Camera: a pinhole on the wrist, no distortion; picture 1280 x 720 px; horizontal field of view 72.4 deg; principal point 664.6 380.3 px. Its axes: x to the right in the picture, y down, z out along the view. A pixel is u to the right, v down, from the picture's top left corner.
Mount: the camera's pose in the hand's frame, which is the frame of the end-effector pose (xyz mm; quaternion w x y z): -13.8 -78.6 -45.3 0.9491 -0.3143 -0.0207 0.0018
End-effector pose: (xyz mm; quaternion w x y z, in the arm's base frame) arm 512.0 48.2 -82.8 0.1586 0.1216 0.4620 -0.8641
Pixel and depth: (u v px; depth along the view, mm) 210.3 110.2 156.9
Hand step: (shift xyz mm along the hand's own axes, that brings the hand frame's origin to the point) -102.1 -25.2 106.3
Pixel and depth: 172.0 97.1 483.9
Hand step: -307.2 79.8 425.7
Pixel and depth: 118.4 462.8 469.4
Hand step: -325.3 232.1 293.3
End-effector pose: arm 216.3 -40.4 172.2 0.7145 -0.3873 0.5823 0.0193
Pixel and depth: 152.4 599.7 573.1
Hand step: -371.0 373.1 315.5
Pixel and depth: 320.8 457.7 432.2
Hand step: -200.7 207.1 271.8
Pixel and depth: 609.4 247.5 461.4
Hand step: -62.2 139.9 365.2
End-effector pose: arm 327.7 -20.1 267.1 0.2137 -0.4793 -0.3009 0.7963
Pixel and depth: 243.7 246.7 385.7
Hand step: -215.4 101.1 291.9
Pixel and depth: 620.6 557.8 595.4
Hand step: -66.6 373.1 358.7
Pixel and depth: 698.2 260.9 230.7
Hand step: -14.6 33.9 158.8
